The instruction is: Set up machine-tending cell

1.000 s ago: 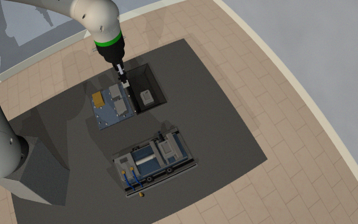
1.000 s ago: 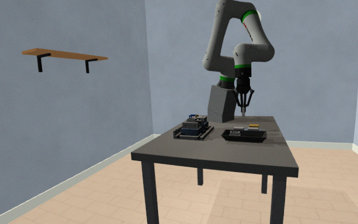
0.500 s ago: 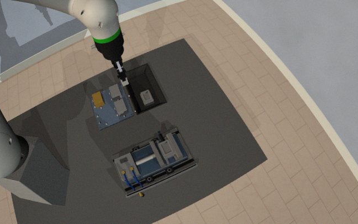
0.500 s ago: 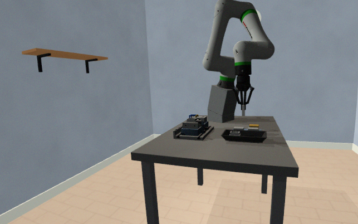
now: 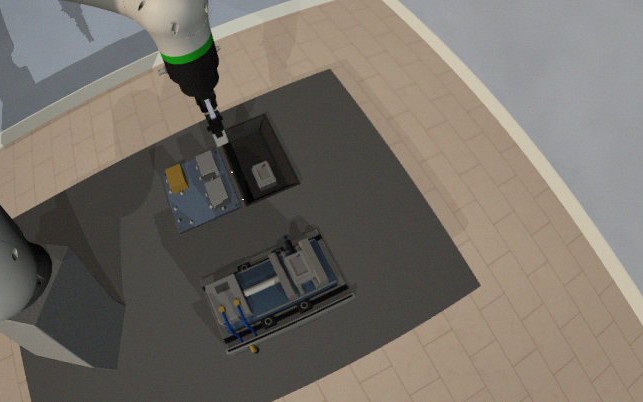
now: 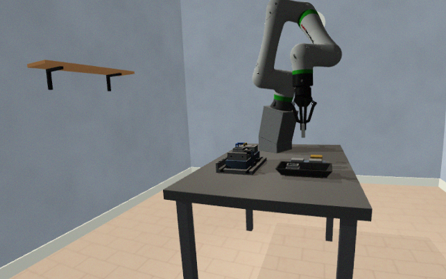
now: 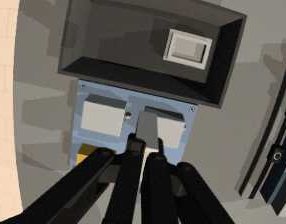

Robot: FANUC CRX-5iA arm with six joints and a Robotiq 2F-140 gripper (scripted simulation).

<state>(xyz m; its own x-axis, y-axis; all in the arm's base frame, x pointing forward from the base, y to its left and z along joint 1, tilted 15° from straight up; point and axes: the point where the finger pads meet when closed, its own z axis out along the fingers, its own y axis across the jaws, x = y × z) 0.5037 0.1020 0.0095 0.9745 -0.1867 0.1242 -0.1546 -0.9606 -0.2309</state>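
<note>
Now: hand 9 cm past the white rod, 30 cm to the left of it and 12 cm above it. The rest, counted from my hand: brass blank 14 cm behind, 8 cm to the left, 17 cm below; then vise 8 cm behind, 30 cm to the right, 16 cm below.
</note>
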